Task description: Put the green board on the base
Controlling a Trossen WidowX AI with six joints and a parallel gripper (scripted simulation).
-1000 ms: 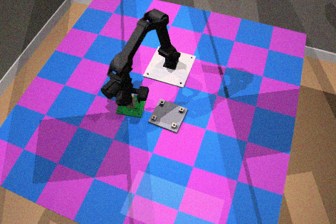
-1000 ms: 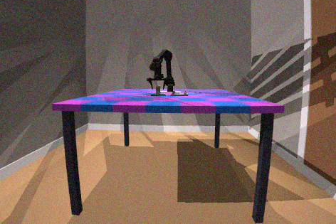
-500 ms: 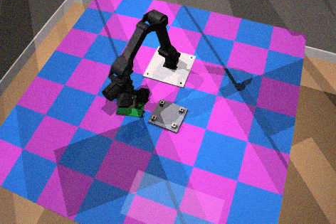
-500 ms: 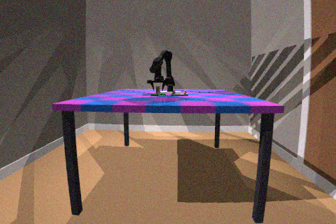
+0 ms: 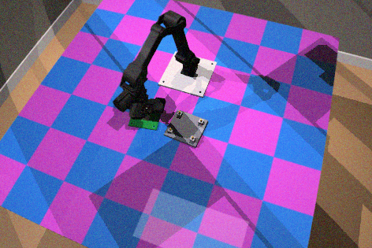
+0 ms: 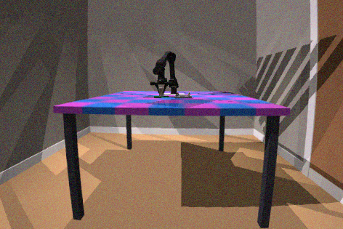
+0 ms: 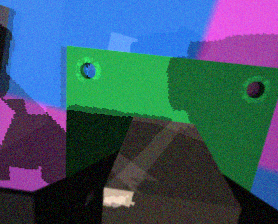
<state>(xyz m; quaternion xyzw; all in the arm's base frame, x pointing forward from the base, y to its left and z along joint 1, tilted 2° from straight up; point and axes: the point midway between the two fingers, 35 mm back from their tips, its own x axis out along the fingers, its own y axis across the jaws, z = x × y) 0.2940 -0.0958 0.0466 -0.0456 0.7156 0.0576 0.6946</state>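
My gripper tip is 180 mm to the right of the grey base and 20 mm above it. From my gripper tip the other things lie so: green board: 10 mm below.
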